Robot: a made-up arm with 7 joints.
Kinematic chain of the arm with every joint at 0, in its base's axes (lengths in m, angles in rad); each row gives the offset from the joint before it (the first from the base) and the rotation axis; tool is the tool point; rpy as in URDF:
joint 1: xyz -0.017 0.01 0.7 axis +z
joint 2: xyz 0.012 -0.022 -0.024 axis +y
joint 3: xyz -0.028 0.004 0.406 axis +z
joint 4: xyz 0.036 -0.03 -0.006 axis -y
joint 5: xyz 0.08 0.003 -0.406 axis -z
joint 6: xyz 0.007 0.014 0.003 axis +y
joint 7: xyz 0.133 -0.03 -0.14 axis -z
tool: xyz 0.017 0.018 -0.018 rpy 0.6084 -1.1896 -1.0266
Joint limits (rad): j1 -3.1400..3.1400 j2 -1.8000..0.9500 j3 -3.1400..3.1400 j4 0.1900..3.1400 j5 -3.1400..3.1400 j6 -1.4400..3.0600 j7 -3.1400..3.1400
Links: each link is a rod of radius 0.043 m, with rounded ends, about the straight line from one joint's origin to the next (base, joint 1, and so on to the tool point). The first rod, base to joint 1, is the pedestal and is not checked.
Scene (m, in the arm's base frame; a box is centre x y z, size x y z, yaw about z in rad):
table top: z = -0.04
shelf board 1: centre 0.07 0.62 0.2 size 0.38 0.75 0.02 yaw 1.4
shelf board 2: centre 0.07 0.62 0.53 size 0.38 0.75 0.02 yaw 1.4
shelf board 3: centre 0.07 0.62 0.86 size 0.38 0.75 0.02 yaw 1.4
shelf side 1: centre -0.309 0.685 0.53 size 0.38 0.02 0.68 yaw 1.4
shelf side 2: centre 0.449 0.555 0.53 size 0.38 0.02 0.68 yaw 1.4
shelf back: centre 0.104 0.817 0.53 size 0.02 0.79 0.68 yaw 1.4
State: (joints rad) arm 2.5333 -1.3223 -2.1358 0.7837 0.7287 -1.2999 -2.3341
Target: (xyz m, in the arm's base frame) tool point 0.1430 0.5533 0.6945
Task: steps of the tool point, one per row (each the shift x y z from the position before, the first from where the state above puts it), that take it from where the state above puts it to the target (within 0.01 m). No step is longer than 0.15 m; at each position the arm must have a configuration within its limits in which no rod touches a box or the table.
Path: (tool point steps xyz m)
1: -0.0228 0.1079 0.0690
2: -0.0501 0.0856 0.0719
3: -0.0695 0.0576 0.0670
4: -0.0787 0.0284 0.0553
5: -0.0767 0.0027 0.0395
6: -0.0654 -0.0156 0.0228
7: -0.0050 0.0707 0.0131
8: 0.0079 0.0686 0.0080
9: 0.0181 0.0633 -0.0029
10: 0.0234 0.0552 -0.0182

